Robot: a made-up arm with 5 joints.
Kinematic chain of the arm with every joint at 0, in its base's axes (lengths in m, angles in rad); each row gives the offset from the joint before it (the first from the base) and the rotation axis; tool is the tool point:
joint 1: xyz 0 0 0.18 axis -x
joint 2: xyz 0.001 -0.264 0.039 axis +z
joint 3: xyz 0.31 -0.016 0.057 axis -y
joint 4: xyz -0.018 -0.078 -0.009 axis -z
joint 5: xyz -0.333 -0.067 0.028 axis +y
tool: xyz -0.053 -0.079 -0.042
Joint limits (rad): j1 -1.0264..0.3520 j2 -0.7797..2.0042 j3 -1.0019..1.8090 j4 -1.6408..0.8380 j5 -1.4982..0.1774
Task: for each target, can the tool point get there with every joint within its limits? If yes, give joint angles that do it. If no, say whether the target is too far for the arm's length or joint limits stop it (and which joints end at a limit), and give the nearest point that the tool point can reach.
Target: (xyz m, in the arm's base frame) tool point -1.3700 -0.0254 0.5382
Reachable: no: too far | nearest point -0.2588 -0.3515 0.4792 | short by 1.160 m
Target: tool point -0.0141 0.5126 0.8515
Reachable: no: joint limits stop it (at a limit: joint 2, joint 4) | nearest point 0.1966 0.2217 0.4705 | short by 0.524 m
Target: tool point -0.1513 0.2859 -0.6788
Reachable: no: joint limits stop it (at a limit: joint 1, joint 2, joint 5) | nearest point -0.0016 -0.0276 -0.4655 | short by 0.408 m
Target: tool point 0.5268 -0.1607 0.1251
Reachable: yes | joints -0.7488 1.2738 -0.4557 -1.1287 -0.6790
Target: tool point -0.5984 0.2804 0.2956
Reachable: no: joint limits stop it (at a limit: joint 1, joint 2, joint 3, joint 4) | nearest point -0.2566 0.2703 0.1293 | short by 0.380 m
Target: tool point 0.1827 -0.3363 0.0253
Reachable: yes | joints -0.4645 1.1331 0.1220 0.0976 -1.3126
